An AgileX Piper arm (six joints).
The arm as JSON. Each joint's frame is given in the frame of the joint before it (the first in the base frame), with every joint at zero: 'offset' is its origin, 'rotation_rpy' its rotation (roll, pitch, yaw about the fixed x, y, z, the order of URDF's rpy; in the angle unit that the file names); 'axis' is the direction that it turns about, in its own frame. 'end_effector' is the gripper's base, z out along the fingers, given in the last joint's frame.
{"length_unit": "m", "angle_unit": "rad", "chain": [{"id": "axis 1", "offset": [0.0, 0.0, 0.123], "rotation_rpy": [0.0, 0.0, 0.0], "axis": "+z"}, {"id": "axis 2", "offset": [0.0, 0.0, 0.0], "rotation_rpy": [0.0, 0.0, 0.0], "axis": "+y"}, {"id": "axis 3", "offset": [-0.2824, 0.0, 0.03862], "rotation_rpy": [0.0, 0.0, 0.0], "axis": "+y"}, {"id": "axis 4", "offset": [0.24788, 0.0, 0.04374], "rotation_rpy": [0.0, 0.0, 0.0], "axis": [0.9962, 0.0, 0.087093]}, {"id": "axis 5", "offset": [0.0, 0.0, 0.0], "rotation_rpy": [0.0, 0.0, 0.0], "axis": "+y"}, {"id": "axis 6", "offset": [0.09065, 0.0, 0.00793], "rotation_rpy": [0.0, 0.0, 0.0], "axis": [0.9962, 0.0, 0.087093]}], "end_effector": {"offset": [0.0, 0.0, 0.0], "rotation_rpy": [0.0, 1.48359, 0.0]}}
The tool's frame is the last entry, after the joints.
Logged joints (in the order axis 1, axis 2, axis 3, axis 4, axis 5, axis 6), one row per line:
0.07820 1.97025 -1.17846 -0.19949 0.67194 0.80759
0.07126 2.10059 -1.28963 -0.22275 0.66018 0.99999
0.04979 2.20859 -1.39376 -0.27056 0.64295 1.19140
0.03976 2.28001 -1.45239 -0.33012 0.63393 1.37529
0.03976 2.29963 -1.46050 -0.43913 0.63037 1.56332
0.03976 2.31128 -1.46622 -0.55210 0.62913 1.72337
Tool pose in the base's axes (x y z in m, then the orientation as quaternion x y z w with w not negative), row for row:
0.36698 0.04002 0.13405 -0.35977 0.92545 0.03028 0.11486
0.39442 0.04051 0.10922 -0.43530 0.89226 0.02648 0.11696
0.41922 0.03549 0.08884 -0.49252 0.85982 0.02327 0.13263
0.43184 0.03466 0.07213 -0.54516 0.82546 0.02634 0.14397
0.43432 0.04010 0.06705 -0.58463 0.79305 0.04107 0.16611
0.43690 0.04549 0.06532 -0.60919 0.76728 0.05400 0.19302
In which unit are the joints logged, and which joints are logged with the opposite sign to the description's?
The joints are logged in radians. Opposite sign: axis 4, axis 6.
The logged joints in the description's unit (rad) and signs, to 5 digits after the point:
0.07820 1.97025 -1.17846 0.19949 0.67194 -0.80759
0.07126 2.10059 -1.28963 0.22275 0.66018 -0.99999
0.04979 2.20859 -1.39376 0.27056 0.64295 -1.19140
0.03976 2.28001 -1.45239 0.33012 0.63393 -1.37529
0.03976 2.29963 -1.46050 0.43913 0.63037 -1.56332
0.03976 2.31128 -1.46622 0.55210 0.62913 -1.72337

